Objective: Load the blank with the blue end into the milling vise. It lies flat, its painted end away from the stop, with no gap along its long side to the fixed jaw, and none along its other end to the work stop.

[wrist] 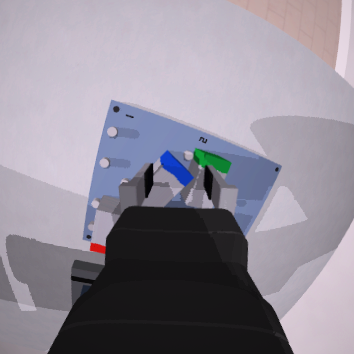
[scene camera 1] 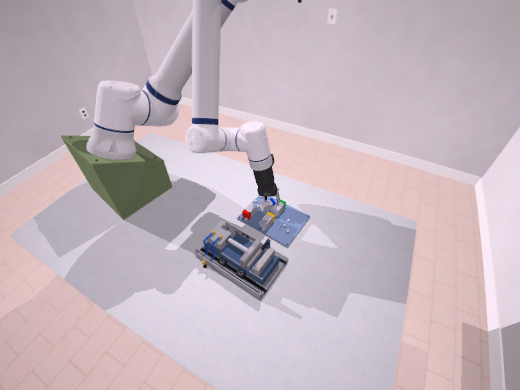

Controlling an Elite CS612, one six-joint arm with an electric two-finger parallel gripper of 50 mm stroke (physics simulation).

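Observation:
The blank with the blue end (scene camera 1: 272, 201) (wrist: 176, 168) lies on the blue plate (scene camera 1: 299, 220) (wrist: 155, 127), turned at an angle, with its grey body partly hidden behind the gripper in the wrist view. My gripper (scene camera 1: 271, 198) (wrist: 178, 174) is open and empty; in the wrist view its fingers stand on either side of the blue end. Whether the fingertips are above it or down beside it I cannot tell. The milling vise (scene camera 1: 250, 255) stands in front of the plate, with grey jaws over a blue bed. A dark piece (scene camera 1: 265, 244) stands beside the jaws.
A green-ended blank (scene camera 1: 282, 204) (wrist: 212, 161) lies close to the right finger in the wrist view. A red-ended blank (scene camera 1: 246, 214) (wrist: 98, 248) and a yellow-ended blank (scene camera 1: 270, 216) also lie on the plate. White pegs (wrist: 112, 132) stand up from the plate.

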